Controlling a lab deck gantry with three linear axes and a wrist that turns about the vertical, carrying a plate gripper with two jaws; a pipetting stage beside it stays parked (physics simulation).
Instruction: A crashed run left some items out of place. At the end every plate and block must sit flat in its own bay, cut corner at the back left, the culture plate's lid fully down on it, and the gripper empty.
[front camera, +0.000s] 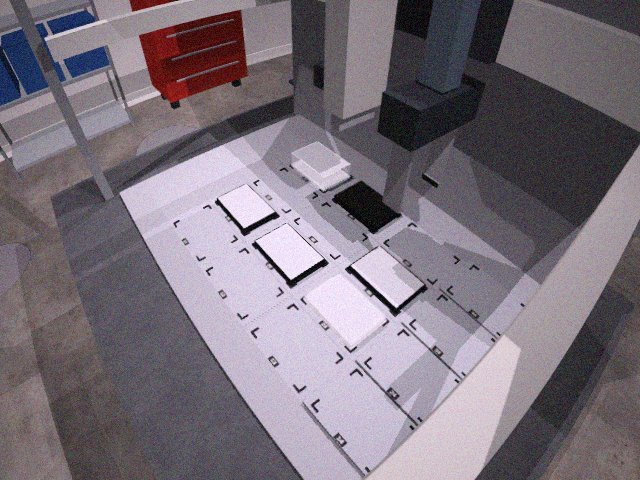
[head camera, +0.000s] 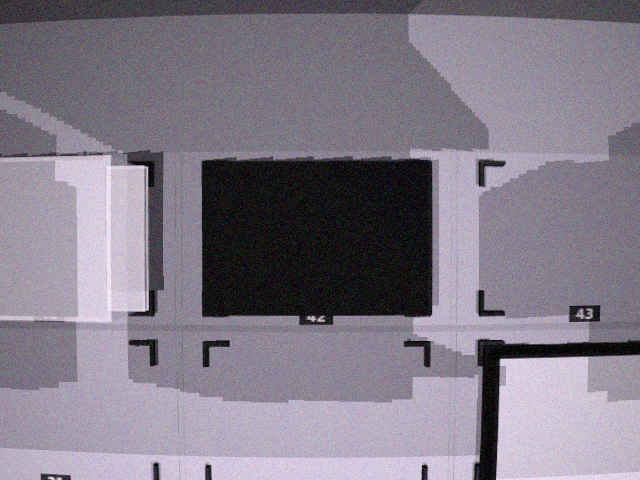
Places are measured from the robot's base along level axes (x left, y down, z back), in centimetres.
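Pixels of known places: gripper, between the fingertips: (front camera: 412, 193); robot's base, origin of its link: (front camera: 175, 223).
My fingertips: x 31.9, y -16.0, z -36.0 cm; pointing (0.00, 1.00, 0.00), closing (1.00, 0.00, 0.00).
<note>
For each thing: its middle in the pictures, then the offset to it from my fingertips. Level surfaces: height alone.
- black block, middle of its body: (head camera: 317, 238) (front camera: 367, 203) dx +4.5, dy +14.7, dz +13.1 cm
- culture plate, middle of its body: (head camera: 23, 238) (front camera: 320, 165) dx +4.5, dy +13.9, dz +29.6 cm
- pale plate, middle of its body: (front camera: 344, 308) dx -16.9, dy +15.3, dz -3.2 cm
- deck, height of its surface: dy +16.0 cm
My gripper (front camera: 413, 190) hangs above the deck, behind and right of the black block in the front view; its jaws are apart and empty. It does not show in the head view. The black block (front camera: 367, 206) (head camera: 316, 237) looks flat in bay 42. The culture plate (front camera: 328, 179) (head camera: 129, 237) lies left of it. Its clear lid (front camera: 316, 155) (head camera: 38, 237) is above it, with a gap, and looks shifted left. A white-topped, black-rimmed plate (front camera: 387, 276) (head camera: 568, 413) looks slightly askew to its bay marks in the head view. The cut corners are too dark or small to tell.
Two more white-topped plates (front camera: 247, 206) (front camera: 289, 251) and a pale plate (front camera: 345, 310) stand on the deck (front camera: 170, 206). The parked white pipetting stage (front camera: 364, 56) stands behind. A pale beam (front camera: 578, 279) crosses the right foreground. A red drawer cabinet (front camera: 199, 56) stands at the back left.
</note>
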